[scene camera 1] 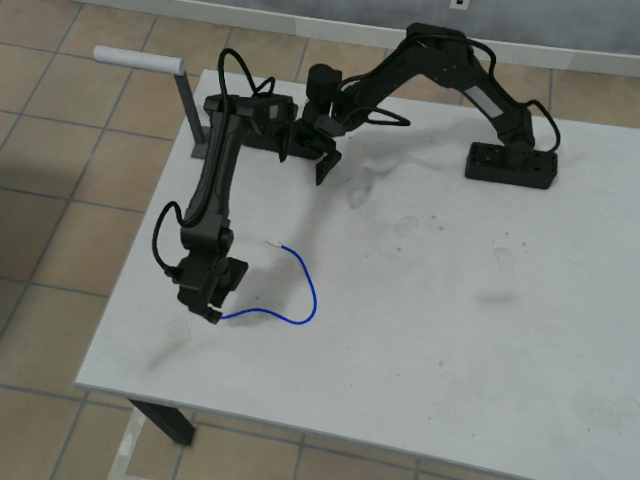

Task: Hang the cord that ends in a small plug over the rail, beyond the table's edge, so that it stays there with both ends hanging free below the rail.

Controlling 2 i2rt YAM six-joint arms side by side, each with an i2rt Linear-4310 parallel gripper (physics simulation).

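Frame: origin at the left arm's base, x left, y back, z up, level; metres.
Where they show: left gripper, fingertip midpoint: (300,173); right gripper, fingertip midpoint: (224,304); left arm's base at its link origin: (512,161).
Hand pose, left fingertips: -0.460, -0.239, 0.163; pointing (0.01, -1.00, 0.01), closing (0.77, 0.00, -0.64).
Observation:
Things, the pixels of their top centre, and the offset from my left fingertips, as dx, dy, dz. "spot": a spot on its surface instead. Level surfaces: height alone.
- blue cord at a spot on its surface: (313,289) spot: +0.055, -0.163, -0.203
- thin greyish tip at a spot on its surface: (273,243) spot: -0.060, -0.065, -0.203
- light grey rail at its top centre: (137,54) -0.397, +0.192, +0.068
- dark post at its top centre: (179,73) -0.312, +0.191, +0.032
- table at its surface level: dz -0.210
The blue cord (313,289) lies in a curve on the table, at the left of the picture. A thin greyish tip (273,243) shows at its upper end; its other end is hidden behind the right gripper. My right gripper (227,294) is open, with one fingertip overlapping the cord's left stretch in the picture; no cord shows held between the fingers. My left gripper (301,169) is open, at the upper middle, apart from the cord. The light grey rail (138,60) stands out past the table's far left edge, with no cord over it.
A dark post (190,109) carries the rail at one end and rises from a foot partly hidden by the right arm. The left arm's base (511,173) is at the upper right of the table (361,413). The table's left edge borders the tiled floor.

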